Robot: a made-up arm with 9 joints. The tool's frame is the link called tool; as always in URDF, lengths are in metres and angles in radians.
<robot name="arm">
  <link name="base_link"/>
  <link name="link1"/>
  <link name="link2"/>
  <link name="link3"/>
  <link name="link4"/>
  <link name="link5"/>
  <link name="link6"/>
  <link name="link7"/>
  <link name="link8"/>
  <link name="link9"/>
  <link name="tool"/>
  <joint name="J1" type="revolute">
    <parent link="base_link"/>
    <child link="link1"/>
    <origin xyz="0 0 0.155" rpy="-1.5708 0 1.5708"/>
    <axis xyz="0 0 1"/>
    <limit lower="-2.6" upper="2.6"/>
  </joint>
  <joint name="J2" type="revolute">
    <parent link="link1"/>
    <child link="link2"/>
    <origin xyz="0.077 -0.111 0.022" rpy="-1.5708 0 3.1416"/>
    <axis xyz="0 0 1"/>
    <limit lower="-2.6" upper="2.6"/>
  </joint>
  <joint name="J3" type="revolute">
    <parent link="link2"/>
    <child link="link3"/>
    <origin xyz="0.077 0.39 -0.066" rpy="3.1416 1.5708 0"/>
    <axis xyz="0 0 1"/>
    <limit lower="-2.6" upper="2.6"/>
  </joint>
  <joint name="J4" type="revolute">
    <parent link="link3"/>
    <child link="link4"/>
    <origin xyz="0.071 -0.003 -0.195" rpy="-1.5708 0 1.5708"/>
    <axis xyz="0 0 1"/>
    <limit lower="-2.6" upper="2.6"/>
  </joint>
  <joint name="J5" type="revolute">
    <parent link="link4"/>
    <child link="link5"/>
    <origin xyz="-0.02 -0.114 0.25" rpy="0 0 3.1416"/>
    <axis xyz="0 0 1"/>
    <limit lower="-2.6" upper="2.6"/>
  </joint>
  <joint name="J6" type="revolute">
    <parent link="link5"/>
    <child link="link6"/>
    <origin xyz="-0.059 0.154 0.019" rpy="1.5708 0 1.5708"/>
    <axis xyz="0 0 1"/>
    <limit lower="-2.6" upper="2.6"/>
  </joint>
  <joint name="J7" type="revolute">
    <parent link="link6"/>
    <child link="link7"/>
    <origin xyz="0.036 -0.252 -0.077" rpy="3.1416 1.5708 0"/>
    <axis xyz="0 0 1"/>
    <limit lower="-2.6" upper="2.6"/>
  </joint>
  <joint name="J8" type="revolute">
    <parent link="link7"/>
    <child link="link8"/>
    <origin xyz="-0.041 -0.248 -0.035" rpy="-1.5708 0 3.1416"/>
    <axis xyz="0 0 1"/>
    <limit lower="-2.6" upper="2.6"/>
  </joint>
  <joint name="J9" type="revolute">
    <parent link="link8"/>
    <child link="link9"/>
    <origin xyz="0.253 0.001 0.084" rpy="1.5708 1.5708 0"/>
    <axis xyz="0 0 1"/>
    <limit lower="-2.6" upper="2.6"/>
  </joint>
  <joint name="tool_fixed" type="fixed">
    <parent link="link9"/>
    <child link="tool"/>
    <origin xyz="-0.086 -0.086 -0.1" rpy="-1.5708 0 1.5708"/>
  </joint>
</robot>
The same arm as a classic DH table. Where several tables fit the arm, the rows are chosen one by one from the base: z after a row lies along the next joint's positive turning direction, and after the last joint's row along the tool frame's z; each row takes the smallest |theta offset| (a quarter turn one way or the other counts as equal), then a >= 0, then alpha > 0; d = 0 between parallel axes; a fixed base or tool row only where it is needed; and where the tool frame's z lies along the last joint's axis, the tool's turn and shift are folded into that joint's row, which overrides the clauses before.
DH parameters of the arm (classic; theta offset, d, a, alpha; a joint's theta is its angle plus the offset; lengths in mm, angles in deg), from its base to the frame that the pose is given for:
base (fixed): -90 155 0 90
J1: 0 22 -77 -90
J2: 90 45 390 -90
J3: 0 -272 3 90
J4: 80.05 0 115.7 0
J5: 9.95 198 154 90
J6: -90 -136 252 90
J7: 90 -71 41 -90
J8: 0 332 253 90
J9: 0 -101 -86 -90
tool (fixed): 0 86 0 0
Joint limits (deg, base to tool): -148.97..148.97 -148.97..148.97 -148.97..148.97 -148.97..148.97 -148.97..148.97 -148.97..148.97 -148.97..148.97 -148.97..148.97 -148.97..148.97

